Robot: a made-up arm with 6 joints.
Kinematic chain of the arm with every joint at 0, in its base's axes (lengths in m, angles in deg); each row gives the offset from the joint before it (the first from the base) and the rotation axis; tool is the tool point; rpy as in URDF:
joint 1: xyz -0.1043 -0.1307 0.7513 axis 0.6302 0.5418 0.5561
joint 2: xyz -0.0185 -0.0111 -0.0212 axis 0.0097 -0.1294 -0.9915
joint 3: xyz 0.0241 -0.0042 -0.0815 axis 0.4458 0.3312 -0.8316
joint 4: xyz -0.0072 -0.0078 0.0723 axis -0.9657 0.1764 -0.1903
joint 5: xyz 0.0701 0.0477 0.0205 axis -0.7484 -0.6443 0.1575
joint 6: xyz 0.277 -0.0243 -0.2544 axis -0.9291 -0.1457 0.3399
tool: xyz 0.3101 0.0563 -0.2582 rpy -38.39 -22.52 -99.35
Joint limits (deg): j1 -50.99..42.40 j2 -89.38..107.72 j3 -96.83..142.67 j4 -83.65..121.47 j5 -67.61..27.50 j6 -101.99..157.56
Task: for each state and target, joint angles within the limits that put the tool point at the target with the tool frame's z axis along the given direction. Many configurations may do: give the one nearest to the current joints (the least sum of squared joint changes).
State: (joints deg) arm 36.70 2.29 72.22 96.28 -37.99 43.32
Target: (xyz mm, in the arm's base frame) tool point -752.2 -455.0 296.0 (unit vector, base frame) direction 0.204 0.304 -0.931
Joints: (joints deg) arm 18.60 19.87 61.14 91.65 -39.95 77.95
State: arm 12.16 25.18 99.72 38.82 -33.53 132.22
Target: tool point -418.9 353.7 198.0 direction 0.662 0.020 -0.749
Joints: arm -6.47 11.88 119.40 70.30 -53.52 93.39
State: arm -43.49 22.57 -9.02 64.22 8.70 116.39
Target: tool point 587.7 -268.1 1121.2 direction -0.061 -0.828 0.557
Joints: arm -46.00 -16.70 -16.30 86.65 27.50 151.80
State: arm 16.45 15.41 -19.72 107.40 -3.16 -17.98
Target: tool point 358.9 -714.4 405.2 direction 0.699 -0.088 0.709
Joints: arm 21.73 17.44 -18.06 94.76 -13.06 -65.50
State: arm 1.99 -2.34 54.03 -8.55 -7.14 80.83
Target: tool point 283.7 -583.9 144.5 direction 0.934 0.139 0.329
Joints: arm -8.82 26.86 14.90 16.22 -22.06 52.81
